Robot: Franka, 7 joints.
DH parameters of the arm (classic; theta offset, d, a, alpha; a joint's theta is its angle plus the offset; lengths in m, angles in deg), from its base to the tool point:
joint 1: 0 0.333 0 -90
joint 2: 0 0 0 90
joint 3: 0 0.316 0.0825 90
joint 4: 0 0 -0.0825 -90
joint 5: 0 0.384 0 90
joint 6: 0 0 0.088 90
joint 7: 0 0.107 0 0
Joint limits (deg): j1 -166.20..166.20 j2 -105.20..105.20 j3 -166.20..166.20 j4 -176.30..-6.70 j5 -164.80..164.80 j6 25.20..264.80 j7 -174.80..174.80
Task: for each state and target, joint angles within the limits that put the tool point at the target. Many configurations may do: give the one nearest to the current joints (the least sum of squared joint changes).
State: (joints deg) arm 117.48 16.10 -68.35 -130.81 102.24 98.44 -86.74
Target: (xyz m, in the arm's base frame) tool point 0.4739 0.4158 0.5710
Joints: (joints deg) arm 104.02 17.37 -77.15 -102.51 108.65 105.88 -86.74
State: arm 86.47 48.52 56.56 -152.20 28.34 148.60 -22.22
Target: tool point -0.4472 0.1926 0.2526
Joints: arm 74.38 39.81 79.06 -139.94 27.62 147.76 -22.22
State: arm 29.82 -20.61 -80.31 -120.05 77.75 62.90 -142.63
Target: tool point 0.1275 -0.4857 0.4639
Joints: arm 19.60 -25.81 -102.35 -121.24 77.65 73.09 -142.63
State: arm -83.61 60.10 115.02 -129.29 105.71 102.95 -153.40
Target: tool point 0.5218 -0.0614 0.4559
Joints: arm -94.84 63.34 93.15 -130.50 106.32 107.18 -153.40
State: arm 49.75 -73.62 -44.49 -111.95 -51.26 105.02 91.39
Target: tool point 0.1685 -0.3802 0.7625
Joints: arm 40.97 -80.69 -38.13 -108.29 -50.92 104.59 91.39
